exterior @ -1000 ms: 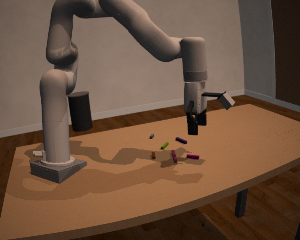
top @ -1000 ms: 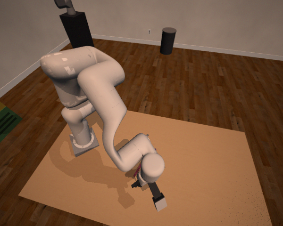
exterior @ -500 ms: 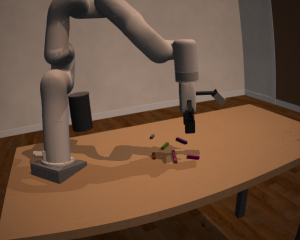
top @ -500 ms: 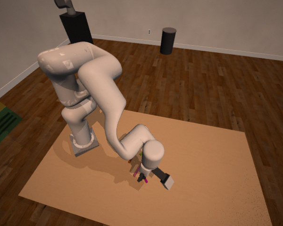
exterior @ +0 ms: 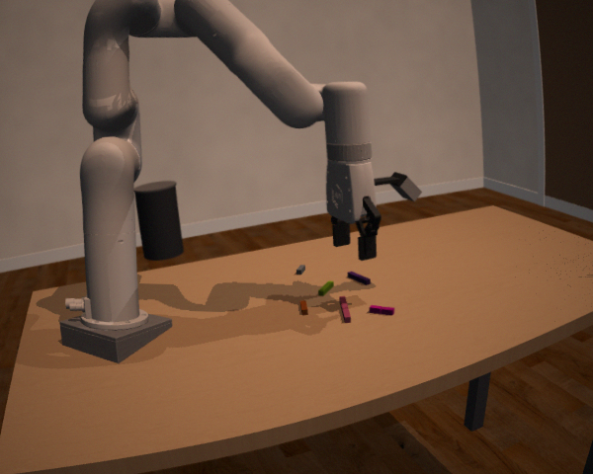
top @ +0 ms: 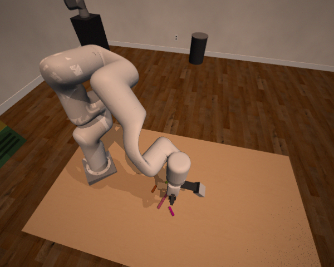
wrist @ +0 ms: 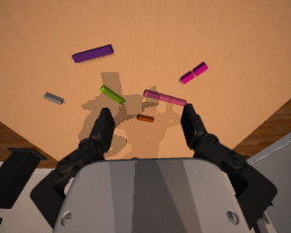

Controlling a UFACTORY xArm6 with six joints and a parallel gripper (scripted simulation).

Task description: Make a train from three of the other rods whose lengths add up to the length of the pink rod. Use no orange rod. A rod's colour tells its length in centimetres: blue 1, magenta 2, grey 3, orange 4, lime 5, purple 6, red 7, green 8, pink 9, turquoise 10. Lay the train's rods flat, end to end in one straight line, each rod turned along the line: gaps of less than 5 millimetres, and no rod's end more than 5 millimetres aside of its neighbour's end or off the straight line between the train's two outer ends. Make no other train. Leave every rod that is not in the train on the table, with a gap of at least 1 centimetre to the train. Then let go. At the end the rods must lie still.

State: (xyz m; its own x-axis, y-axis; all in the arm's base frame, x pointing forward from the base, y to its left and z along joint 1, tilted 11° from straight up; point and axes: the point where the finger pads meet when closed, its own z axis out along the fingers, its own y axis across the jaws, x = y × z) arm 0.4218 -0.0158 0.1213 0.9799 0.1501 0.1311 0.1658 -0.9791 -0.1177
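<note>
Now: the lime rod 4 cm behind my hand, 6 cm to the left of it and 9 cm below it. Round my hand: purple rod: 3 cm ahead, 8 cm to the left, 9 cm below; then orange rod: 10 cm behind, 1 cm to the right, 9 cm below; then pink rod: 4 cm behind, 4 cm to the right, 9 cm below.
</note>
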